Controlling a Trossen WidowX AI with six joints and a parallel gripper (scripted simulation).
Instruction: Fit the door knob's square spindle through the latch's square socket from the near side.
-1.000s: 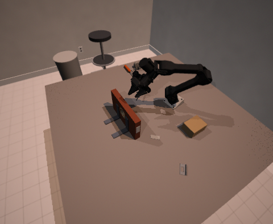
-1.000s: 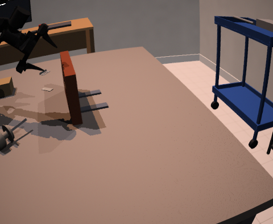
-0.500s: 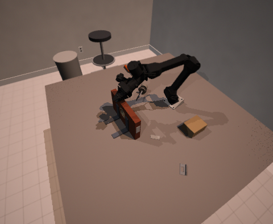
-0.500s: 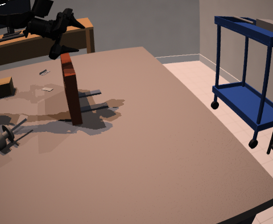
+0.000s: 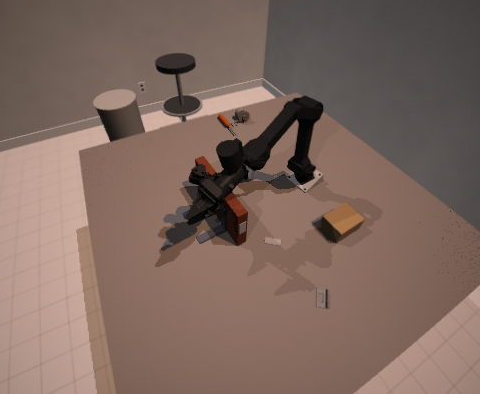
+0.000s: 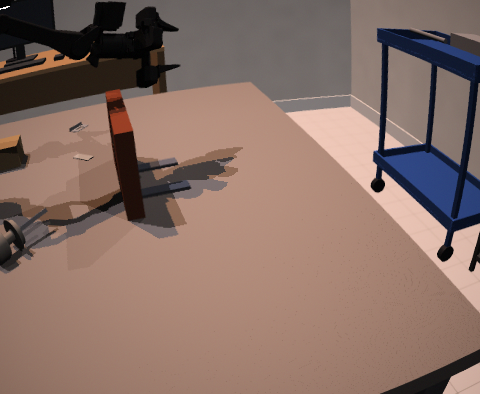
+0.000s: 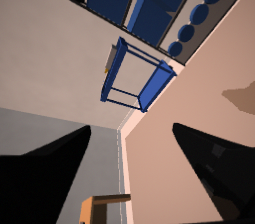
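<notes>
Now: hand 310 mm past the door knob, 380 mm to the left of it and 230 mm above it. Round my hand: cardboard box: 500 mm behind, 40 mm to the left, 230 mm below; then small white plate: 240 mm behind, 20 mm to the left, 260 mm below; then red-brown wooden door block: 100 mm behind, 160 mm to the right, 160 mm below.
</notes>
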